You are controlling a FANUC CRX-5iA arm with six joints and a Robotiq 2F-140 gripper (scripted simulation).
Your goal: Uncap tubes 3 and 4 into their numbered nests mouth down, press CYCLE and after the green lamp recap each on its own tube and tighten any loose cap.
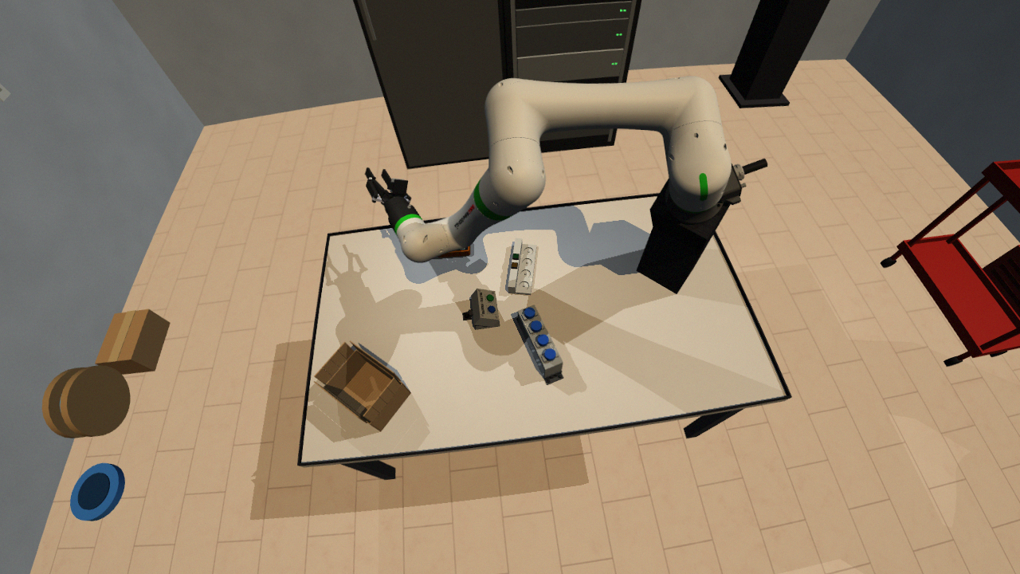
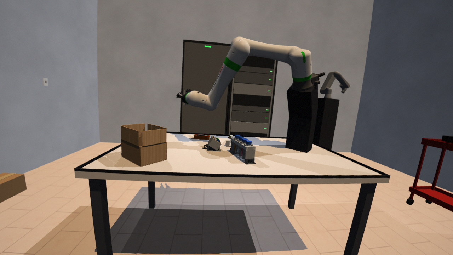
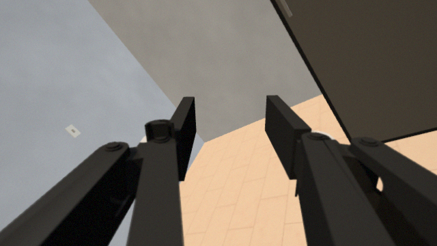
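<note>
My hand is 47 cm past the blue cap, 52 cm to the right of it and 22 cm above it. Also, from my hand: blue cycle key (34 cm behind, 42 cm to the left, 27 cm below); then key housing (32 cm behind, 39 cm to the left, 28 cm below); then green ready key (33 cm behind, 37 cm to the left, 27 cm below).
</note>
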